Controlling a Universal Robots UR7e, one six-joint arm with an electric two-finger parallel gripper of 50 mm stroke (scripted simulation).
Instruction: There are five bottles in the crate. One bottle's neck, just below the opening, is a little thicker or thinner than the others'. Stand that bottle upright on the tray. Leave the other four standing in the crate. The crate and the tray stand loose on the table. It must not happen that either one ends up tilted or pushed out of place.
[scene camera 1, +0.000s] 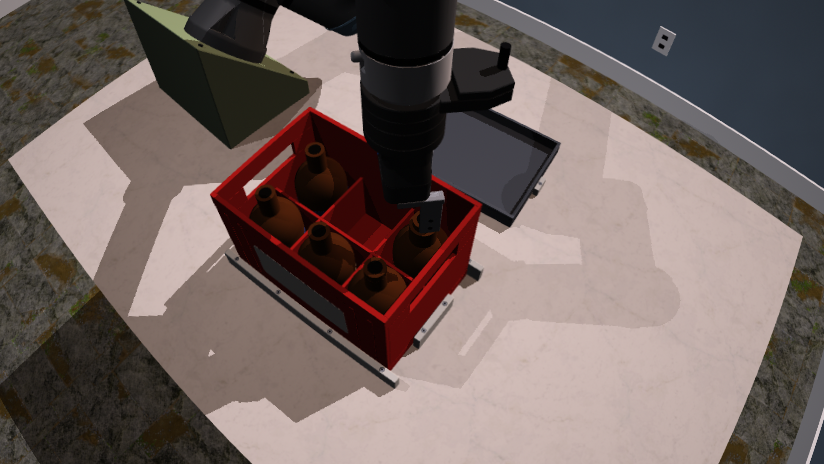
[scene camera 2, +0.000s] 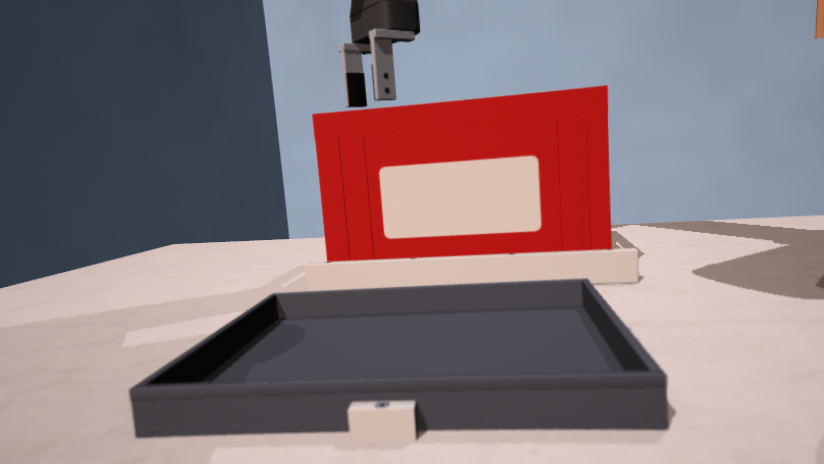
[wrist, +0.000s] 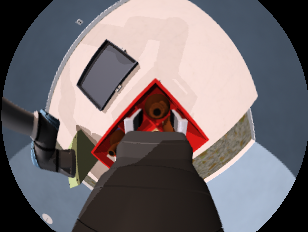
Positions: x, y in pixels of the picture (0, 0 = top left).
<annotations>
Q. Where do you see a dark grey tray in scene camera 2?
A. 466, 353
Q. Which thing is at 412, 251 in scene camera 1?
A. A bottle.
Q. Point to the gripper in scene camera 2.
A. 370, 103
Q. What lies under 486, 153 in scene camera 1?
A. A dark grey tray.
</annotations>
